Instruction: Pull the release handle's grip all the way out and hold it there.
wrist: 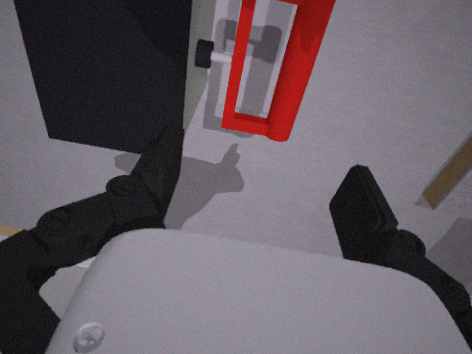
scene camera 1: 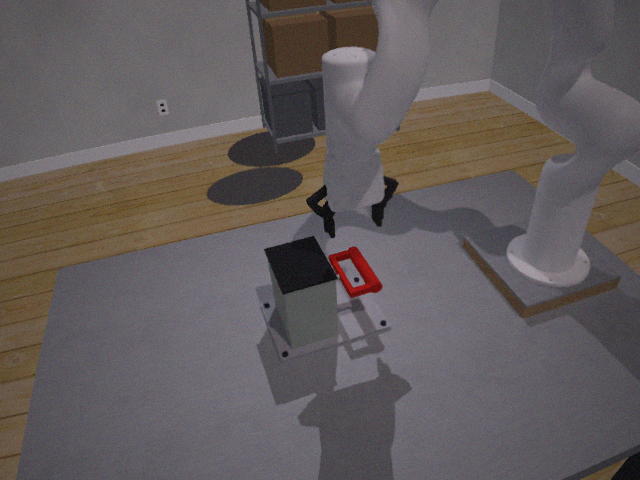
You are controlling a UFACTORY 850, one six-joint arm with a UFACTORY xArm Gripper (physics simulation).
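Observation:
The release handle's red rectangular grip (scene camera 1: 367, 272) (wrist: 300, 65) stands out on the right side of a grey-green box (scene camera 1: 310, 315) with a black top (scene camera 1: 299, 263) (wrist: 110, 75). In the wrist view a pale rod (wrist: 221, 57) runs from a black collar (wrist: 204, 53) on the box to the grip. The box stands on a pale base plate (scene camera 1: 376, 316) with dark bolts. My gripper (scene camera 1: 355, 229) (wrist: 263, 168) is wide open and empty, pointing down. It hangs above and behind the grip in the scene view, apart from it. The wrist view cuts off the grip's far end.
The arm's base stands on a wood-edged board (scene camera 1: 547, 302) (wrist: 450, 175) at the right of the grey mat (scene camera 1: 155, 361). A shelf rack (scene camera 1: 299, 137) with brown boxes (scene camera 1: 297, 43) and dark bins stands at the back. Two dark round patches show on the wooden floor.

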